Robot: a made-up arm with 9 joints. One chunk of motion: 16 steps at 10 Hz.
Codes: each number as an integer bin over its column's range. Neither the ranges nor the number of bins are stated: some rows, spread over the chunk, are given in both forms.
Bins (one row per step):
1: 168 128 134 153 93 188 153 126 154
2: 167 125 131 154 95 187 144 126 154
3: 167 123 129 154 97 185 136 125 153
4: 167 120 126 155 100 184 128 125 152
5: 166 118 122 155 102 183 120 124 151
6: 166 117 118 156 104 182 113 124 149
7: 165 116 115 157 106 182 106 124 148
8: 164 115 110 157 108 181 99 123 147
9: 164 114 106 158 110 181 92 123 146
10: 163 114 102 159 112 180 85 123 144
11: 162 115 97 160 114 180 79 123 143
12: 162 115 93 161 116 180 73 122 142
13: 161 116 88 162 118 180 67 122 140
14: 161 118 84 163 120 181 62 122 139
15: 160 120 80 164 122 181 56 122 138
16: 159 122 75 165 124 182 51 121 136
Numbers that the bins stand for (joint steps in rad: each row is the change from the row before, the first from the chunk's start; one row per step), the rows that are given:
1: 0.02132 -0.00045 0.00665 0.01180 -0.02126 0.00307 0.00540 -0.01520 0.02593
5: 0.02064 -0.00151 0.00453 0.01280 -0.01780 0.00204 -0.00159 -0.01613 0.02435
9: 0.01995 -0.00193 0.00171 0.01431 -0.01473 0.00162 -0.00752 -0.01660 0.02172
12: 0.01927 -0.00182 -0.00059 0.01582 -0.01242 0.00141 -0.01154 -0.01707 0.01962
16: 0.01825 -0.00108 -0.00376 0.01782 -0.00935 0.00183 -0.01620 -0.01753 0.01647
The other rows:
2: 0.02098 -0.00076 0.00612 0.01230 -0.02049 0.00287 0.00349 -0.01520 0.02593
3: 0.02098 -0.00098 0.00576 0.01230 -0.01972 0.00245 0.00180 -0.01567 0.02540
4: 0.02098 -0.00129 0.00524 0.01280 -0.01857 0.00224 0.00011 -0.01567 0.02487
6: 0.02064 -0.00161 0.00382 0.01331 -0.01703 0.00183 -0.00307 -0.01613 0.02330
7: 0.02029 -0.00172 0.00329 0.01381 -0.01626 0.00183 -0.00455 -0.01613 0.02277
8: 0.01995 -0.00182 0.00241 0.01381 -0.01549 0.00162 -0.00604 -0.01660 0.02225
10: 0.01961 -0.00193 0.00100 0.01481 -0.01396 0.00141 -0.00900 -0.01660 0.02067
11: 0.01927 -0.00182 0.00012 0.01531 -0.01319 0.00141 -0.01027 -0.01660 0.02015
13: 0.01893 -0.00172 -0.00147 0.01632 -0.01165 0.00141 -0.01281 -0.01707 0.01857
14: 0.01893 -0.00151 -0.00218 0.01682 -0.01088 0.00162 -0.01387 -0.01707 0.01804
15: 0.01859 -0.00129 -0.00288 0.01732 -0.01011 0.00162 -0.01514 -0.01707 0.01752

